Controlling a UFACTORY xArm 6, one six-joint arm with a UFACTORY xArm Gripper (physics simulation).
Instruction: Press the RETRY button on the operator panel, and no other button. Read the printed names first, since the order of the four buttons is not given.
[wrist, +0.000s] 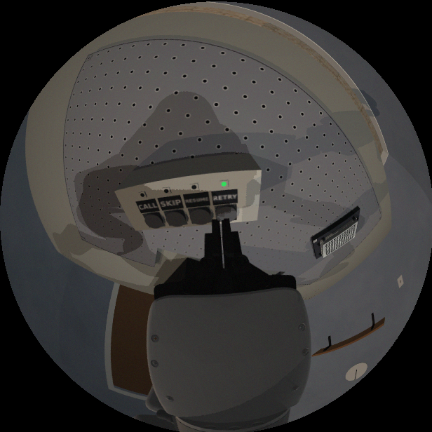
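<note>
The operator panel (248, 182) is a pale box with four dark round buttons under printed names, from left to right CALL, SKIP, RESUME, RETRY. The RETRY button (226, 212) is at the right end, and its lamp (224, 184) is lit green. The CALL button (153, 220), the SKIP button (176, 218) and the RESUME button (201, 216) have dark lamps. My gripper (220, 228) is shut and empty. Its fingertips are at the lower edge of the RETRY button and hide part of it; whether they touch it cannot be told.
The panel stands on a grey perforated plate (150, 107) with a pale border. A black device with a white grid (340, 240) lies to the right. A brown door (131, 340), a wall shelf (350, 340) and a round clock (356, 372) are in the background.
</note>
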